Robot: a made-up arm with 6 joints.
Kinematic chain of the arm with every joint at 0, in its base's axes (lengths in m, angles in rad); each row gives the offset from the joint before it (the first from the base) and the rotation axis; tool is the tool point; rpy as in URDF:
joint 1: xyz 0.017 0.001 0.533 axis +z
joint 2: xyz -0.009 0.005 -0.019 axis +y
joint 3: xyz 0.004 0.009 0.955 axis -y
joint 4: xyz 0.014 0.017 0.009 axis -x
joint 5: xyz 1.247 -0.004 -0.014 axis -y
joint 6: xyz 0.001 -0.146 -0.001 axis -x
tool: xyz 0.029 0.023 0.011 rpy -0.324 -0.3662 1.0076
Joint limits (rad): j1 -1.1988..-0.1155 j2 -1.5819..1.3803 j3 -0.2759..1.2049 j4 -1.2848..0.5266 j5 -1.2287..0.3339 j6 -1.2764..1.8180
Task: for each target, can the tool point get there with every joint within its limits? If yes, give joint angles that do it. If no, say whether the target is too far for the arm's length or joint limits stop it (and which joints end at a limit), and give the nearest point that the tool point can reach.
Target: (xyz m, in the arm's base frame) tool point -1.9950 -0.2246 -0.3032
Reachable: no: joint limits stop it (at a limit: joint 1, joint 2, joint 3, joint 4, joint 5, joint 6) | nearest point -2.1802 0.1627 0.8564 | short by 1.237 m
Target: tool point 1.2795 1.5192 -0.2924
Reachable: no: joint limits stop it (at a limit: joint 1, joint 4) | nearest point 1.0938 -0.0816 -0.2924 | short by 1.612 m
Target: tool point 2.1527 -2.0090 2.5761
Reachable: no: too far | nearest point 1.3427 -1.2467 1.7964 | short by 1.358 m
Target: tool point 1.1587 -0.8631 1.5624
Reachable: yes | joints -0.6016 0.1704 0.3170 -0.4213 -0.9000 0.6153
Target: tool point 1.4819 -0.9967 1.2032
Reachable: yes | joints -0.5582 0.5306 0.4928 -0.6599 -0.5234 -0.5801
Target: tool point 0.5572 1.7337 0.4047
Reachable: no: joint limits stop it (at a limit: joint 1, joint 2, joint 3, joint 4, joint 5) | nearest point -0.7045 1.9612 1.0693 | short by 1.444 m
